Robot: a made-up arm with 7 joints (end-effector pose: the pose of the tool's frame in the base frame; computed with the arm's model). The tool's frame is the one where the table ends. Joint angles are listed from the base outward.
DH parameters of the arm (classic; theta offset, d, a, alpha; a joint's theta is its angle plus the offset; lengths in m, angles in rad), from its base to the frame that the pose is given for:
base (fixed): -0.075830 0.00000 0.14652 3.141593
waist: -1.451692 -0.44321 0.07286 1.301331
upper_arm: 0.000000 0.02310 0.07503 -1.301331
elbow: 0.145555 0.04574 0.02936 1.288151
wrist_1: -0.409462 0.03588 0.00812 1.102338
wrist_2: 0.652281 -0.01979 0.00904 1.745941
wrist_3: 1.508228 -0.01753 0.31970 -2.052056
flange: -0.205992 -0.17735 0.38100 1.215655
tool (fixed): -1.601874 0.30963 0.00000 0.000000
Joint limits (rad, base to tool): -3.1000..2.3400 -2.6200..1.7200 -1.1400..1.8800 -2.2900..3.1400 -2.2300..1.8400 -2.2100..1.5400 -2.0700..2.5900
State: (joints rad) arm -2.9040 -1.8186 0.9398 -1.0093 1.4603 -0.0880 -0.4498
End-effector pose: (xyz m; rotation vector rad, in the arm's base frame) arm 0.6488 0.2428 0.6969 -0.8098 -1.5599 -0.8608
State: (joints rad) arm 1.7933 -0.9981 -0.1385 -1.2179 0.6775 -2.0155 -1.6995
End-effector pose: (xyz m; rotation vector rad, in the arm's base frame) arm 0.0819 0.0606 0.5698 1.5725 -2.1627 0.3520
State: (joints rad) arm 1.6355 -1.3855 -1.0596 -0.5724 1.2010 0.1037 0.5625
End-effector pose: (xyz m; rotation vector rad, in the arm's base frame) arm -0.2973 -0.0377 -0.0187 -1.2050 -0.6230 1.6795
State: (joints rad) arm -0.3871 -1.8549 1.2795 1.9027 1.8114 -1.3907 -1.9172
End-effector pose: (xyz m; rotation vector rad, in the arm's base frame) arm -0.0531 0.2470 0.5492 -0.3268 2.1102 0.5553
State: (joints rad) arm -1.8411 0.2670 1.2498 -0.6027 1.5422 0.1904 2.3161
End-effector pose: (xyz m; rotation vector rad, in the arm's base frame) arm -0.0341 -0.5864 0.1590 0.6222 1.4684 -1.9638
